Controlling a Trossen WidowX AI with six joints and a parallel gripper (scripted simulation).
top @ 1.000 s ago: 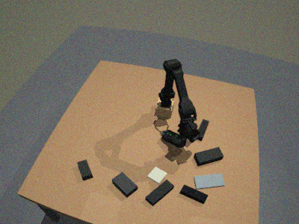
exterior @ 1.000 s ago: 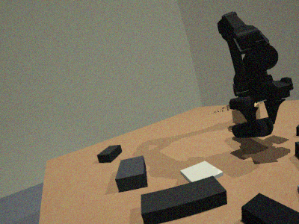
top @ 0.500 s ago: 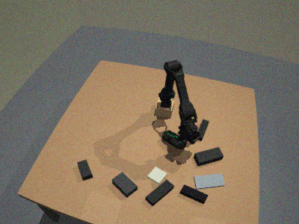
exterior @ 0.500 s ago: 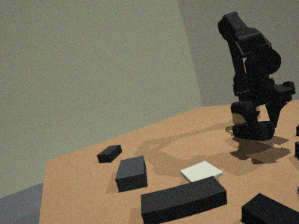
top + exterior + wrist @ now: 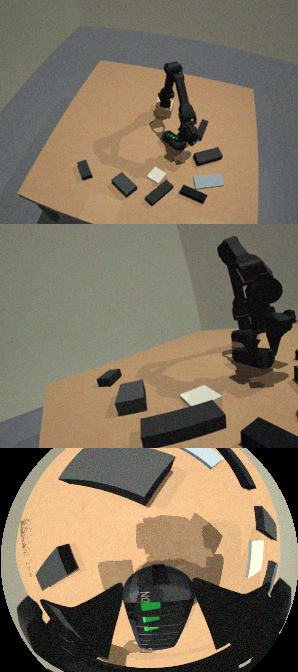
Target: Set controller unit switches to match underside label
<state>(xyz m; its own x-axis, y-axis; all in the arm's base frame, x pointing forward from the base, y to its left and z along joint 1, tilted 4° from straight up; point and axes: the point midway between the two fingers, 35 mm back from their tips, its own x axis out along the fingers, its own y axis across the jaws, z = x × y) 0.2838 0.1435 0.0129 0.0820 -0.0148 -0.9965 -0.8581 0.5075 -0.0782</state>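
Right now the slim dark block is 170 mm behind my gripper tip, 110 mm to the left of it and 20 mm below it. Round my gripper tip: white tile (200 mm ahead, 110 mm to the right, 30 mm below); then grey plate (190 mm ahead, 180 mm to the left, 30 mm below).
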